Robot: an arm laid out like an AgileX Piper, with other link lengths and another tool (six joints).
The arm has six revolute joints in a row. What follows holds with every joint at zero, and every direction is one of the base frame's. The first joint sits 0.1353 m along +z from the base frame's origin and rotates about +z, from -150 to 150 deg. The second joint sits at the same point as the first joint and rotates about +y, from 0 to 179.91 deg. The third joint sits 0.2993 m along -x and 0.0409 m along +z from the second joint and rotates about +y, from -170 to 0 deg. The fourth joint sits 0.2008 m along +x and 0.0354 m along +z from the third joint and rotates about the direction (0.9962, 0, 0.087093), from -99.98 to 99.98 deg. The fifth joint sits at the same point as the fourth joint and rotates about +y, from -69.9 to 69.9 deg. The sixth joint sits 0.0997 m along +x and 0.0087 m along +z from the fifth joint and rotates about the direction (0.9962, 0, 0.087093), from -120 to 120 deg. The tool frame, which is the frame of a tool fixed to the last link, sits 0.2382 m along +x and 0.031 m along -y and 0.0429 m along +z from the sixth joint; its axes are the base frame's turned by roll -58.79, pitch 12.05 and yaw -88.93 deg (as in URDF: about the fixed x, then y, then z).
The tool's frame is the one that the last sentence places.
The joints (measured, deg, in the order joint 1, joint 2, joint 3, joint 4, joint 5, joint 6), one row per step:
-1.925, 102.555, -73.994, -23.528, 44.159, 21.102
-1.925, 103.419, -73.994, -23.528, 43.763, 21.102
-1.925, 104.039, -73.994, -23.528, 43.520, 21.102
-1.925, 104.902, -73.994, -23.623, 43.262, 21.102
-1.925, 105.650, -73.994, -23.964, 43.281, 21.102
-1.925, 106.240, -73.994, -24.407, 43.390, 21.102
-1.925, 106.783, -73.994, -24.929, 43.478, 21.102
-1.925, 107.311, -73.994, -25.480, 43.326, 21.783
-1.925, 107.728, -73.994, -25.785, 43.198, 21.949
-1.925, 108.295, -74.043, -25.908, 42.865, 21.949
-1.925, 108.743, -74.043, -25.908, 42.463, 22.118
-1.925, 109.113, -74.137, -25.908, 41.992, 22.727
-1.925, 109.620, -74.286, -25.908, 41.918, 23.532
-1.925, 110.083, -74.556, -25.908, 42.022, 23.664
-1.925, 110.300, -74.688, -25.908, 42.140, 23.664
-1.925, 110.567, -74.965, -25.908, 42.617, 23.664
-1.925, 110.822, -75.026, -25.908, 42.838, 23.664
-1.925, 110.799, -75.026, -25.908, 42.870, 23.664
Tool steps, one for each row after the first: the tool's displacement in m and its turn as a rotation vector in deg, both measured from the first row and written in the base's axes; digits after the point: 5 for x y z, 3 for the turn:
0.00113, 0.00066, -0.00598, 0.081, 0.498, 0.144
0.00167, 0.00107, -0.01037, 0.135, 0.894, 0.232
0.00200, 0.00119, -0.01648, 0.115, 1.522, 0.366
0.00112, 0.00004, -0.02174, -0.168, 2.298, 0.505
0.00003, -0.00161, -0.02570, -0.559, 3.003, 0.659
-0.00082, -0.00349, -0.02908, -1.020, 3.643, 0.859
-0.00071, -0.00527, -0.03193, -1.221, 3.846, 0.564
-0.00050, -0.00610, -0.03439, -1.397, 4.104, 0.608
0.00078, -0.00589, -0.03779, -1.432, 4.322, 0.796
0.00209, -0.00521, -0.04071, -1.287, 4.352, 0.804
0.00425, -0.00456, -0.04243, -0.976, 4.017, 0.446
0.00422, -0.00469, -0.04559, -0.660, 4.069, -0.234
0.00447, -0.00494, -0.04796, -0.625, 4.317, -0.389
0.00427, -0.00517, -0.04913, -0.644, 4.509, -0.433
0.00296, -0.00606, -0.05045, -0.730, 4.932, -0.614
0.00164, -0.00645, -0.05246, -0.765, 5.326, -0.696
0.00151, -0.00651, -0.05232, -0.771, 5.332, -0.708

